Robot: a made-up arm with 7 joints.
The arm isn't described. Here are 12 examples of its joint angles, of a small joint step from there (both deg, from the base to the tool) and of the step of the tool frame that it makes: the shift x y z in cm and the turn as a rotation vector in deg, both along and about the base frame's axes.
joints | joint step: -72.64 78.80 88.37 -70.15 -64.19 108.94 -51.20 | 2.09 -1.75 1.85 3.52 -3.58 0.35 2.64
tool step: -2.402 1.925 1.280 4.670 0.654 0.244
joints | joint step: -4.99 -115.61 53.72 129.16 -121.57 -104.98 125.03 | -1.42 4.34 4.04 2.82 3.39 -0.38 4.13
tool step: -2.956 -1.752 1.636 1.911 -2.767 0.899
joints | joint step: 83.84 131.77 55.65 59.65 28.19 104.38 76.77 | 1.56 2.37 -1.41 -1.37 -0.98 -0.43 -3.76
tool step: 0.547 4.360 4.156 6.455 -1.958 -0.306
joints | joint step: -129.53 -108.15 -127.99 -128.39 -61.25 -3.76 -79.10 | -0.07 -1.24 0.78 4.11 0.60 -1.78 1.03
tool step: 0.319 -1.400 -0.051 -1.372 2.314 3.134
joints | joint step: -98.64 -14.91 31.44 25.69 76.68 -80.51 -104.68 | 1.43 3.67 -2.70 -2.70 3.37 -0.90 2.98
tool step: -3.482 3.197 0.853 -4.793 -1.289 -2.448
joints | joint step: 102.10 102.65 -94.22 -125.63 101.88 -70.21 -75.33 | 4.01 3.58 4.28 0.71 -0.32 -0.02 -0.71
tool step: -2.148 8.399 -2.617 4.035 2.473 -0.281
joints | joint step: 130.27 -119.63 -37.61 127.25 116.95 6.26 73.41 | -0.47 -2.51 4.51 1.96 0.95 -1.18 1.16
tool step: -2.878 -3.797 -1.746 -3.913 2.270 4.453
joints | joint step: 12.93 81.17 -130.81 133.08 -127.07 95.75 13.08 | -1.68 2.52 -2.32 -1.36 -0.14 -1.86 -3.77
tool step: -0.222 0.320 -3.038 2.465 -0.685 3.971
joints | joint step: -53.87 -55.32 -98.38 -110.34 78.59 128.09 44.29 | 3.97 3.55 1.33 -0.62 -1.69 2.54 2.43
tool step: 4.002 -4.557 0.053 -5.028 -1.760 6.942
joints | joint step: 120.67 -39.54 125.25 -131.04 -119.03 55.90 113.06 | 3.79 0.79 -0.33 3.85 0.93 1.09 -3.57
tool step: -1.051 7.461 2.203 0.400 0.101 1.048
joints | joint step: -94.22 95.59 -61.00 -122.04 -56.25 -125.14 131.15 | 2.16 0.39 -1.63 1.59 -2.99 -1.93 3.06
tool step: -2.226 -1.105 0.602 3.066 4.177 5.628
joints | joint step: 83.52 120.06 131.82 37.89 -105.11 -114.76 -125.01 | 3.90 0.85 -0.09 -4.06 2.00 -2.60 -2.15
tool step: 3.311 8.422 -2.142 2.733 -3.726 7.199
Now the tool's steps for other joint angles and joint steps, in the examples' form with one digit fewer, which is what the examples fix.
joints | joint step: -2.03 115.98 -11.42 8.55 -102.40 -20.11 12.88 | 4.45 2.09 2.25 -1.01 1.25 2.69 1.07
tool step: 7.84 1.11 0.09 0.82 0.91 2.91
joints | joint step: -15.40 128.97 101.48 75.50 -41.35 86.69 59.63 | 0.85 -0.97 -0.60 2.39 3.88 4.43 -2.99
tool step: 3.45 0.80 -2.16 4.80 5.28 0.93
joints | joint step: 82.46 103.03 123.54 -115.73 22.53 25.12 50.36 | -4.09 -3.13 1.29 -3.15 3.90 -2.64 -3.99
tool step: -5.55 -3.78 1.17 -3.01 -5.40 -3.65
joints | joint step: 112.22 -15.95 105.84 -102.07 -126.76 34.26 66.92 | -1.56 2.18 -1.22 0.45 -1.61 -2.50 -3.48
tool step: -4.18 -6.69 -5.41 4.35 -1.19 -4.95
